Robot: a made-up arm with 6 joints.
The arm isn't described. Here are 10 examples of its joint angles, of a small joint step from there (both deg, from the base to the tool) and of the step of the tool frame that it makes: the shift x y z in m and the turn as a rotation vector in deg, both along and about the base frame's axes.
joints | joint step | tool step
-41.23 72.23 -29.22 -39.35 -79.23 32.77 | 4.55 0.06 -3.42 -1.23 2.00 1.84 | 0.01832 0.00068 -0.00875 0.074 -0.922 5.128
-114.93 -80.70 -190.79 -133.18 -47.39 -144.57 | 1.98 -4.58 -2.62 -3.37 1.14 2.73 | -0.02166 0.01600 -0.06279 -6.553 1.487 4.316
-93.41 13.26 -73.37 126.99 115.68 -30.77 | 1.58 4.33 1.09 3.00 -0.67 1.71 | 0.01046 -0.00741 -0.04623 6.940 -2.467 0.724
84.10 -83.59 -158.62 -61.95 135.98 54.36 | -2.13 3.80 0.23 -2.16 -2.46 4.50 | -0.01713 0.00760 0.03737 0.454 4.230 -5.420
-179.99 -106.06 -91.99 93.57 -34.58 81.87 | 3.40 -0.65 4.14 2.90 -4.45 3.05 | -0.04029 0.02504 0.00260 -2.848 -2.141 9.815
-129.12 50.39 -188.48 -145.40 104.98 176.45 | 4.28 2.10 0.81 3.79 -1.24 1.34 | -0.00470 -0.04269 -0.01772 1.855 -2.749 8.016
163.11 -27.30 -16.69 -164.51 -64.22 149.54 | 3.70 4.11 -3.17 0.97 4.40 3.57 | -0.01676 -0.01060 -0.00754 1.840 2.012 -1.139
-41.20 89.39 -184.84 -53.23 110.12 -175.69 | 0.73 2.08 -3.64 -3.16 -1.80 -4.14 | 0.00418 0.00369 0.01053 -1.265 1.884 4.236
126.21 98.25 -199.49 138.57 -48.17 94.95 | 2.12 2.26 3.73 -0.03 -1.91 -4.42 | -0.01879 -0.01170 -0.05052 -5.804 -8.279 2.925
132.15 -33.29 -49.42 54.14 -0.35 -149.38 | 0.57 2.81 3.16 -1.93 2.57 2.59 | -0.01902 0.00700 -0.05087 -6.251 -4.343 2.451
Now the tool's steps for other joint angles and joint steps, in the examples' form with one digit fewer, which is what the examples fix.
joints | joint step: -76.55 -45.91 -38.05 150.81 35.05 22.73 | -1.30 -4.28 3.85 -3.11 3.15 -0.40
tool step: -0.0083 0.0106 0.0001 -3.90 2.47 0.45
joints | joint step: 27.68 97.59 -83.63 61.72 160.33 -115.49 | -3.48 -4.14 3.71 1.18 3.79 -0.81
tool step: 0.0216 -0.0042 0.0200 2.13 2.27 -6.20
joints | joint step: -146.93 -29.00 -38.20 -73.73 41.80 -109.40 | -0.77 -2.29 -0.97 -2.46 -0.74 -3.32
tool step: -0.0010 0.0048 0.0273 2.78 3.36 2.22
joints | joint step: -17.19 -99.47 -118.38 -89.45 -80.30 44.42 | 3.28 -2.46 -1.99 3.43 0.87 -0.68
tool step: -0.0343 -0.0198 -0.0348 -2.76 -4.51 6.39
